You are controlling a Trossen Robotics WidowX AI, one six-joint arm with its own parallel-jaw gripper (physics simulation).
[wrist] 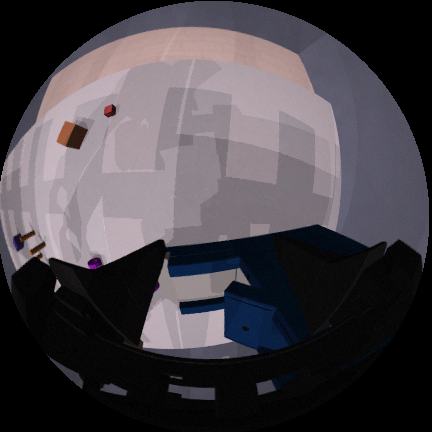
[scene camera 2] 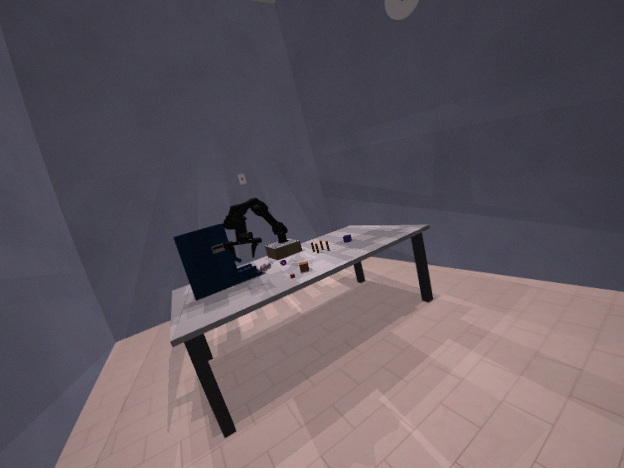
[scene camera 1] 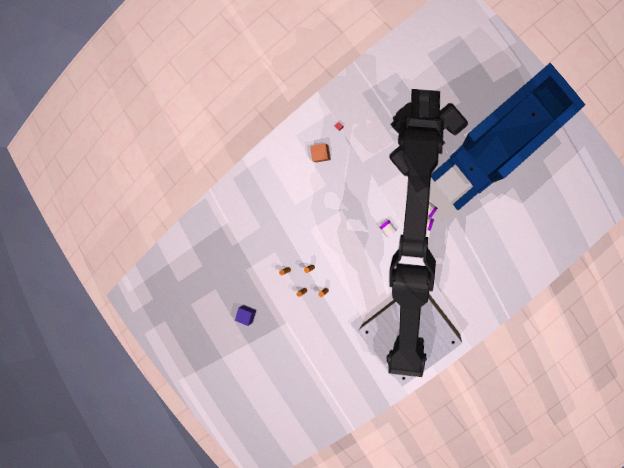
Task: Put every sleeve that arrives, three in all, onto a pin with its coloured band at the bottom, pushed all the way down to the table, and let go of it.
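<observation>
A white sleeve [scene camera 1: 388, 228] with a magenta band at one end lies on its side left of the arm; its band end also shows in scene camera 2 [scene camera 2: 283, 262] and the wrist view [wrist: 94, 262]. Two more magenta bands [scene camera 1: 432, 212] [scene camera 1: 430, 224] show near the chute mouth, their sleeves partly hidden by the arm in scene camera 1. Several orange pins [scene camera 1: 309, 268] [scene camera 2: 321, 245] [wrist: 37, 248] stand upright with no sleeve on them. My gripper [scene camera 1: 427, 140] [scene camera 2: 245, 254] [wrist: 220, 243] is open and empty, high above the table beside the blue chute, apart from the sleeves.
The tall blue chute [scene camera 1: 514, 133] [scene camera 2: 204, 264] [wrist: 250, 320] stands at the right in scene camera 1. An orange block [scene camera 1: 320, 152] [scene camera 2: 303, 266] [wrist: 72, 135], a small red cube [scene camera 1: 338, 125] [scene camera 2: 292, 275] [wrist: 110, 110] and a purple block [scene camera 1: 245, 315] [scene camera 2: 347, 238] [wrist: 18, 242] stand on the table.
</observation>
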